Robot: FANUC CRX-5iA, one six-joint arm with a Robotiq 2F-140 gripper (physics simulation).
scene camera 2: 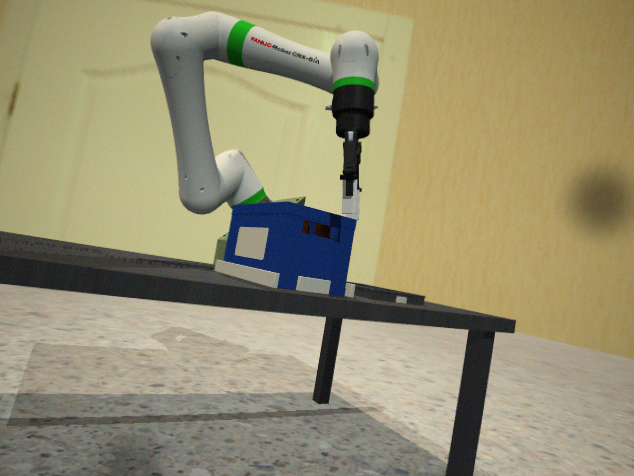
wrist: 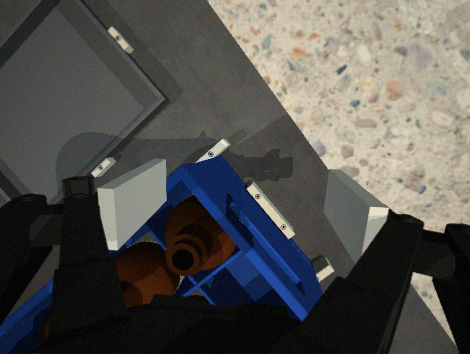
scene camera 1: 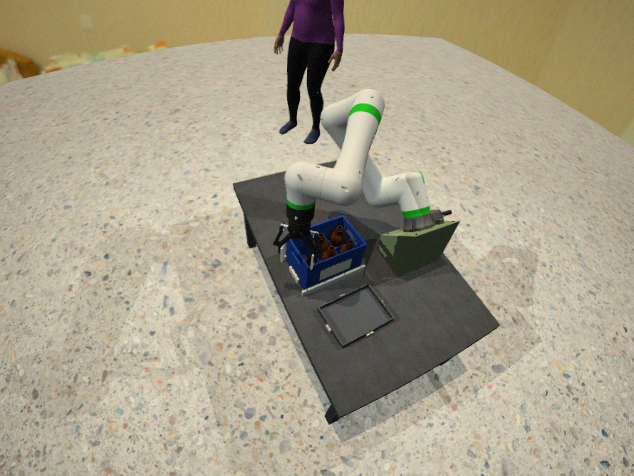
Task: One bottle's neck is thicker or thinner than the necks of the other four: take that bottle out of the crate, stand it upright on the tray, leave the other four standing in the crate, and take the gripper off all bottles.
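Where they show: gripper, between the fingertips: (scene camera 2: 350,217) (wrist: 244,185) (scene camera 1: 297,263); arm's base, origin of its link: (scene camera 1: 419,228).
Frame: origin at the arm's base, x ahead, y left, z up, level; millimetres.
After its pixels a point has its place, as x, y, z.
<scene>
The blue crate (scene camera 1: 312,277) @[510, 77, -90] (scene camera 2: 286,245) @[572, -83, -97] (wrist: 226,176) @[541, 59, -118] holds several brown bottles. One bottle (scene camera 1: 337,235) @[354, -84, -55] stands at the back in scene camera 1. In the wrist view one bottle (wrist: 200,231) @[512, 31, -46] stands in the crate's near corner, with another bottle (wrist: 145,270) @[438, 18, -67] beside it, partly hidden by a finger. I cannot tell which neck differs. My gripper (scene camera 1: 298,257) @[568, 52, -11] (scene camera 2: 350,205) @[568, 52, -11] (wrist: 244,185) @[568, 52, -11] is open, pointing down with its fingertips around rim height. Its fingers are wide apart, on either side of the crate's corner region, touching no bottle that I can see. The tray (scene camera 1: 358,315) @[359, 246, -179] (wrist: 65,90) @[396, 255, -179] holds no bottle.
White locating blocks (scene camera 1: 332,280) @[415, 69, -157] (wrist: 270,210) @[563, -3, -154] line the crate's foot. The green robot base (scene camera 1: 417,253) @[51, 101, -43] stands beside the crate on the dark table (scene camera 1: 409,348) @[211, 443, -184]. A person (scene camera 1: 312,56) in purple stands on the floor beyond the table.
</scene>
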